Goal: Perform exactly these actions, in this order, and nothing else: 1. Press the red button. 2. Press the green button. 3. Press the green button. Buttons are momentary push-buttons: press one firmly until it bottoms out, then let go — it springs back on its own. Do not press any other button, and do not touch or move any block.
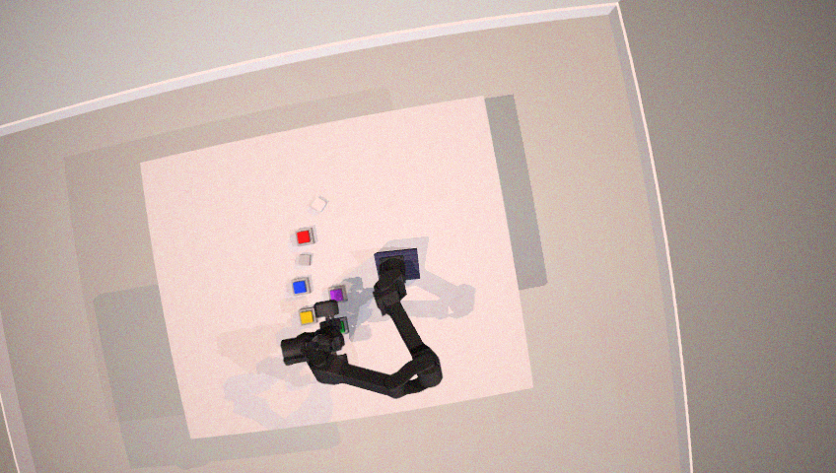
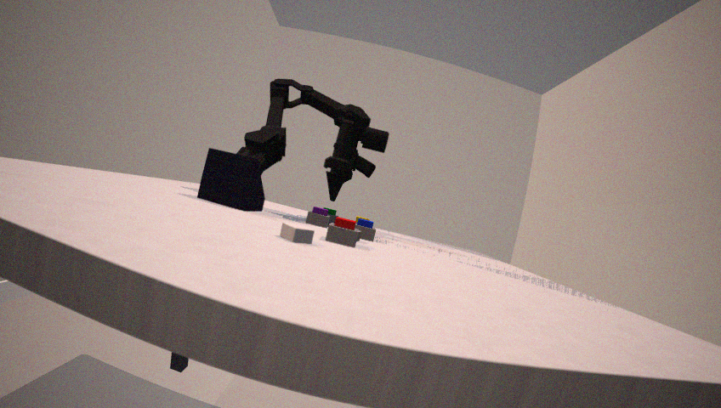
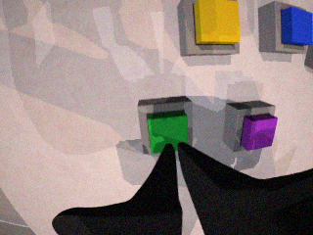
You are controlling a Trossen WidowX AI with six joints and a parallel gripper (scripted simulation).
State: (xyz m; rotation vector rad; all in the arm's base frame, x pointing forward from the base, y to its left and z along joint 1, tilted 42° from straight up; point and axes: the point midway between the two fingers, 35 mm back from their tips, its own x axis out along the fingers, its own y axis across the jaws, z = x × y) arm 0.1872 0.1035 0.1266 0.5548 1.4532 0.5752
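The green button lies 30 mm below my gripper tip. Round my gripper tip: blue button 100 mm ahead, 130 mm to the right, 30 mm below; then yellow button 90 mm ahead, 40 mm to the right, 30 mm below; then purple button 10 mm behind, 90 mm to the right, 30 mm below.
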